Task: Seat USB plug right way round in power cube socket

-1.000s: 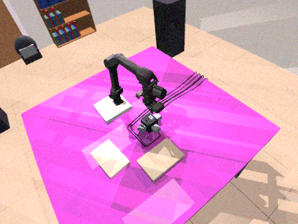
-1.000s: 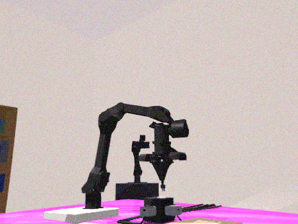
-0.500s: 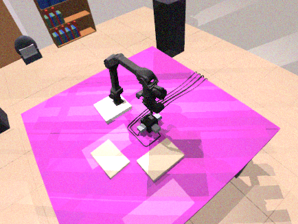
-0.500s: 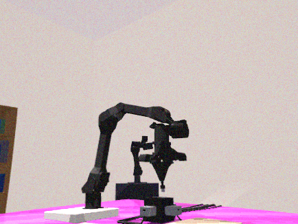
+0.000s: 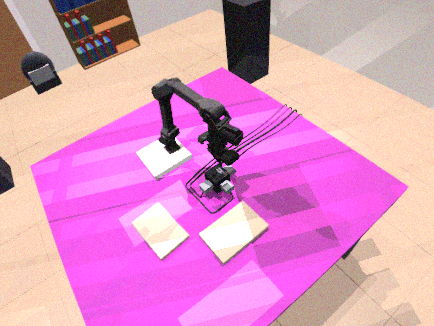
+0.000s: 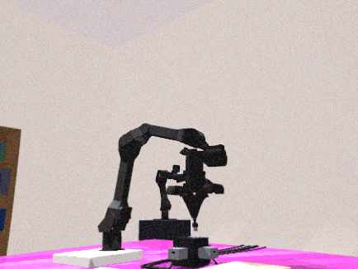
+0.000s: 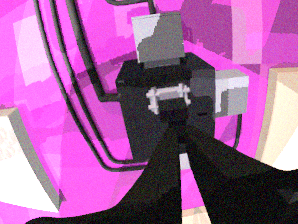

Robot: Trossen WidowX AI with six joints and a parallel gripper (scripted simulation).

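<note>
My gripper tip is now 20 mm above the USB plug.
</note>
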